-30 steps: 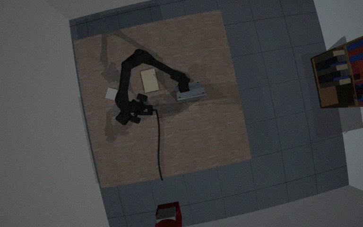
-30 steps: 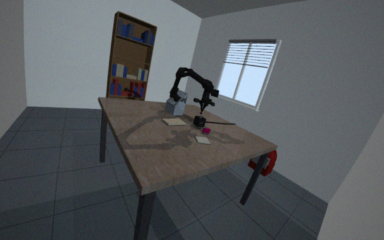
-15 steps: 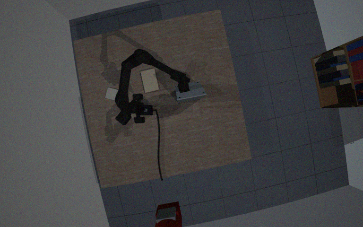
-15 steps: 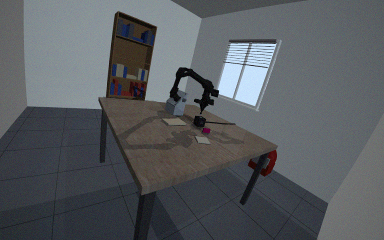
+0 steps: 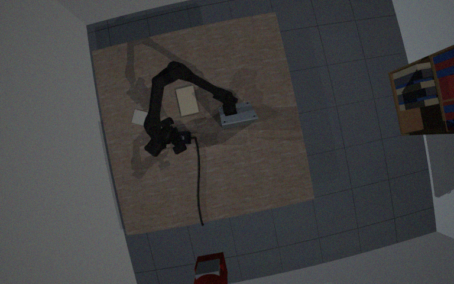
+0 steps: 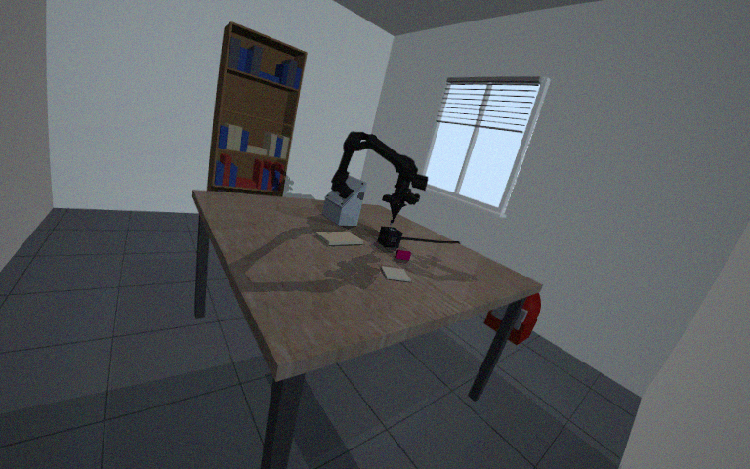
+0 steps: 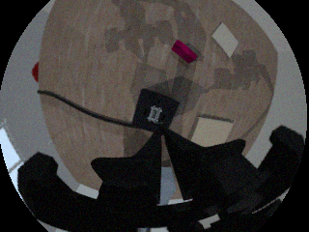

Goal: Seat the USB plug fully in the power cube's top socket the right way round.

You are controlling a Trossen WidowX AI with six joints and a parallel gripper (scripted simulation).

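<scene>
The pale USB plug lies 20 mm below my gripper tip. From my gripper tip the other things lie so: magenta block (160 mm ahead, 40 mm to the right, 120 mm below); then pale book (60 mm behind, 230 mm to the right, 130 mm below).
</scene>
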